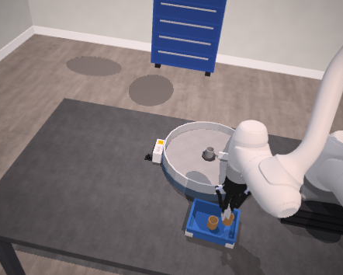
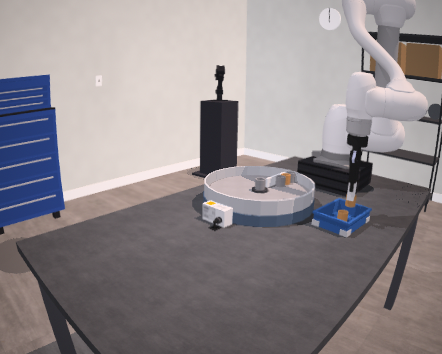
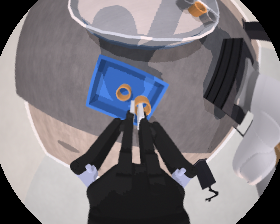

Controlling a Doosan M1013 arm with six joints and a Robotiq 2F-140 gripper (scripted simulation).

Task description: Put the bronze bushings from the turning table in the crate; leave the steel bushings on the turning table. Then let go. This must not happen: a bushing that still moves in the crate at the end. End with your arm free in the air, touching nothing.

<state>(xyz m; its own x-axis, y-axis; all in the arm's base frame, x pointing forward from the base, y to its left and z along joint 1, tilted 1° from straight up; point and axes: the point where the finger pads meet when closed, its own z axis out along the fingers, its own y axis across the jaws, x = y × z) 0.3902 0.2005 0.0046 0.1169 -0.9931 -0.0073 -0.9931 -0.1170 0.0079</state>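
Right now the blue crate is 40 mm ahead of my hand, 10 mm to the right of it and 90 mm below it. From my hand the other things lie so: round turning table: 60 mm ahead, 350 mm to the right, 60 mm below.
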